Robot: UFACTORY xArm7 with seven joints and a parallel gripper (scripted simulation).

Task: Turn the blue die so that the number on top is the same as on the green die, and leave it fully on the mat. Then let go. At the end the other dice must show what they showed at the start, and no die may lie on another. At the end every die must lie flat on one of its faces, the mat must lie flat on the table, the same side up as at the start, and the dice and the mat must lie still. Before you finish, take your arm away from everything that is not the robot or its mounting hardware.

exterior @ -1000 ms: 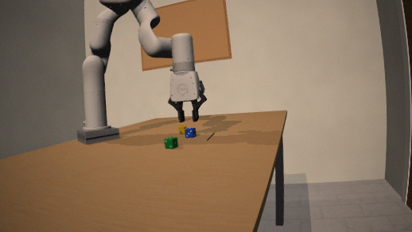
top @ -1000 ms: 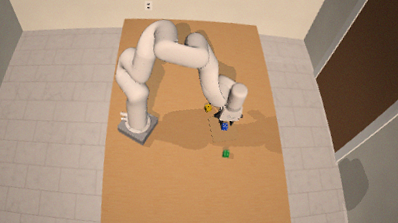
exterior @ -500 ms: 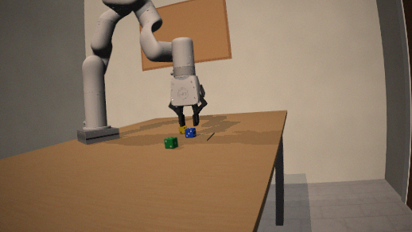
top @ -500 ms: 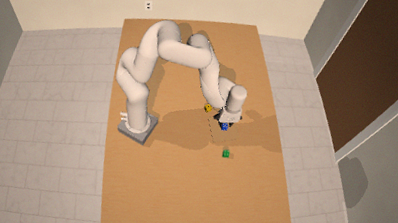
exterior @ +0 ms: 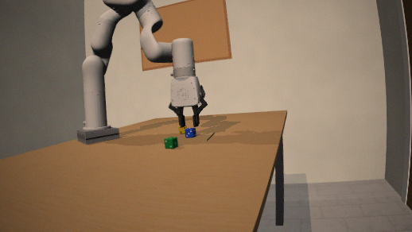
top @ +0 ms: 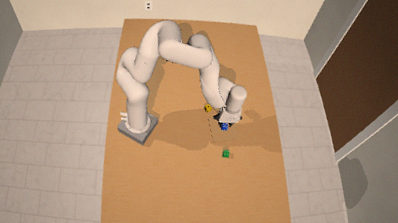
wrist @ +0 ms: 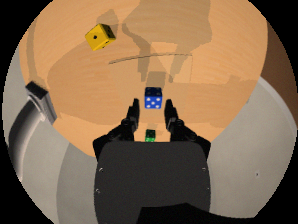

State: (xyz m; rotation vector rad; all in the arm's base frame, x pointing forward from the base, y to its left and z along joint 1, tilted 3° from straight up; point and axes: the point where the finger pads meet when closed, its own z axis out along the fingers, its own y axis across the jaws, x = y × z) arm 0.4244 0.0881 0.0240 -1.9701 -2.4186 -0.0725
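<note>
Now: the blue die 4 cm below my hand. The rest, counted from my hand: green die (3 cm ahead, 14 cm to the right, 4 cm below); yellow die (10 cm behind, 9 cm to the left, 4 cm below).
</note>
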